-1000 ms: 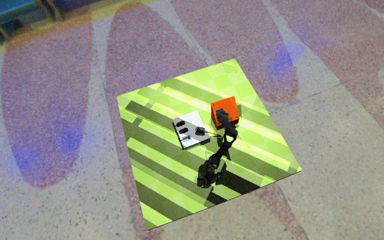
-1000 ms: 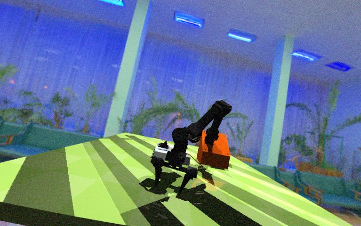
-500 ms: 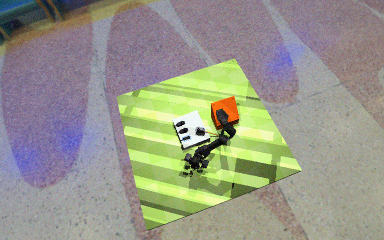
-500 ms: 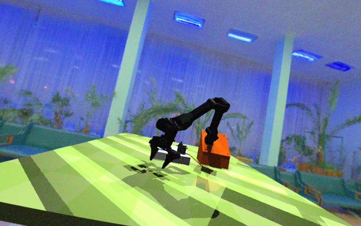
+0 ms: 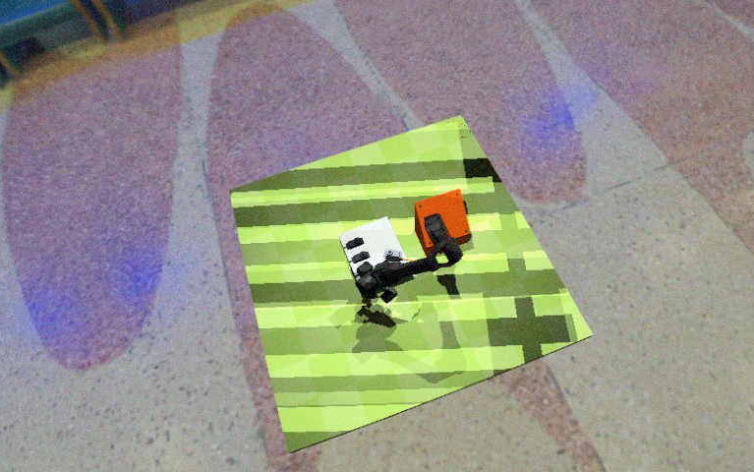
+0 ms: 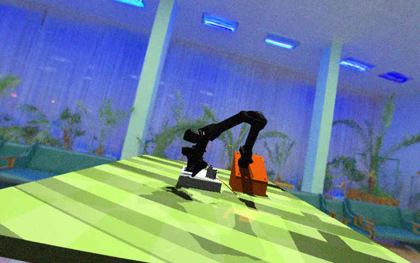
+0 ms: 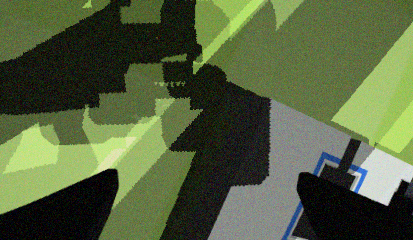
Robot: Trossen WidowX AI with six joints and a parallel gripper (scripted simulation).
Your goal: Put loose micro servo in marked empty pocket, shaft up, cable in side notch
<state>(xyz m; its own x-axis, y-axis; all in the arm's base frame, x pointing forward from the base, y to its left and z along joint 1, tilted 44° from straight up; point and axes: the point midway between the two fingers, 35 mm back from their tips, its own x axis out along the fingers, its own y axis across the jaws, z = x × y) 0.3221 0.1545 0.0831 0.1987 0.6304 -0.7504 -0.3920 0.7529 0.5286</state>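
The white robot deck is 100 mm behind my gripper tip, 180 mm to the right of it and 50 mm below it.
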